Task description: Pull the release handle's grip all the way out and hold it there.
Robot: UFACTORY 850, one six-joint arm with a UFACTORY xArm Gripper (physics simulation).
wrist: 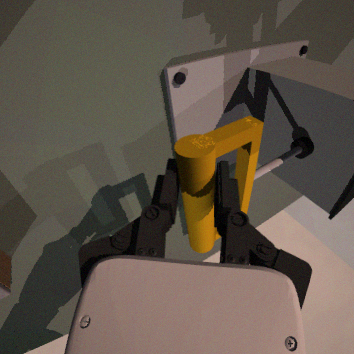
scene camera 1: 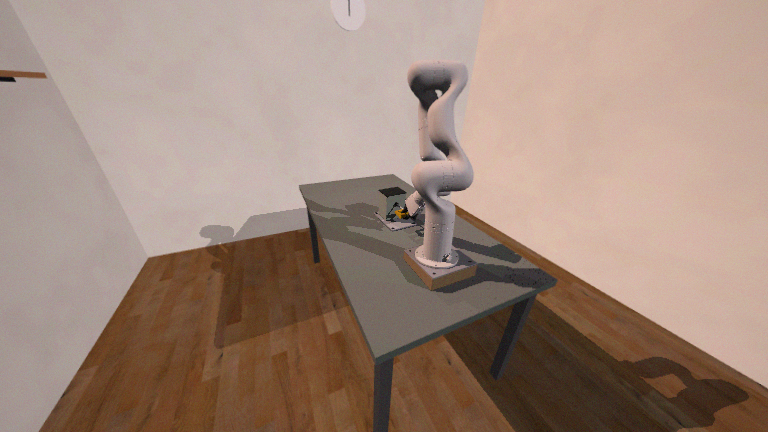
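The release handle's yellow grip [scene camera 1: 401, 213] [wrist: 202, 220] is a thick round bar joined by two arms to a yellow back bar. In the wrist view, a thin pale rod [wrist: 268, 169] runs from behind it into a dark round collar [wrist: 303, 146] on the housing's grey face. A length of the rod shows between grip and collar. My gripper [wrist: 197, 171] is shut on the round bar, one black finger on each side, the right one passing inside the yellow frame. In the scene view, the fingers are small and partly hidden by the wrist.
The box-shaped housing [scene camera 1: 392, 191] [wrist: 320, 120] with a dark top stands on a pale base plate [scene camera 1: 399, 226] [wrist: 195, 95] with dark bolts. It stands on the grey-green table [scene camera 1: 375, 300]. The arm's base block [scene camera 1: 453, 277] is nearer the camera.
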